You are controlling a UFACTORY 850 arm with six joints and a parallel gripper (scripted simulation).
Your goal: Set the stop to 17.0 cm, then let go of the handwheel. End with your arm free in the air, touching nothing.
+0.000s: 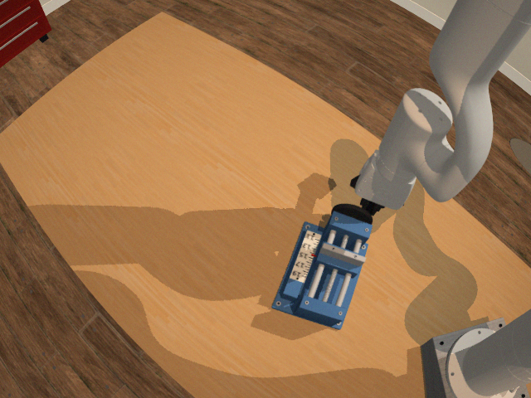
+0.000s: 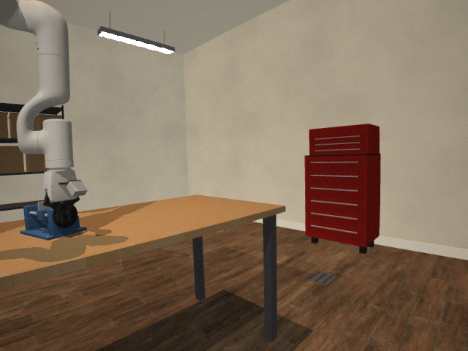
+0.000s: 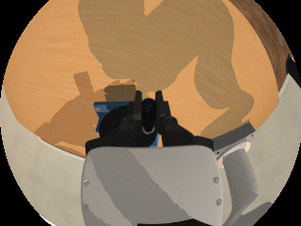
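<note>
Now: the black handwheel 2 cm to the left of my hand. From my hand the other things lie so: grey stop bar 2 cm behind, 14 cm to the left, 1 cm above.
</note>
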